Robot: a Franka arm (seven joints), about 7 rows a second.
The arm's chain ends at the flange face. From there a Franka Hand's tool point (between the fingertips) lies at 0.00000 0.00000 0.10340 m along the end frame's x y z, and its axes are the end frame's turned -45 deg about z.
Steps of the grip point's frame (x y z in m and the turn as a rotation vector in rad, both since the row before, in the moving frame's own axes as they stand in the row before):
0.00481 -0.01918 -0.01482 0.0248 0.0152 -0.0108
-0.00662 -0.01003 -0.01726 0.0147 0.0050 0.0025
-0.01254 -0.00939 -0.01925 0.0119 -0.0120 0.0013
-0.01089 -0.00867 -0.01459 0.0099 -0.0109 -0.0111
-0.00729 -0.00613 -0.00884 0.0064 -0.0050 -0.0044
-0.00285 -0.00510 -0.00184 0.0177 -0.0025 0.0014
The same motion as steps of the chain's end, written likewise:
-0.00944 -0.01404 -0.01478 0.0283 -0.0068 -0.0108
-0.01107 -0.00097 -0.01725 0.0139 -0.0069 0.0025
-0.01376 0.00222 -0.01924 -0.0001 -0.0169 0.0013
-0.01231 0.00149 -0.01458 -0.0007 -0.0147 -0.0111
-0.00866 0.00092 -0.00884 0.0010 -0.0081 -0.0044
-0.00415 -0.00048 -0.00182 0.0107 -0.0143 0.0014

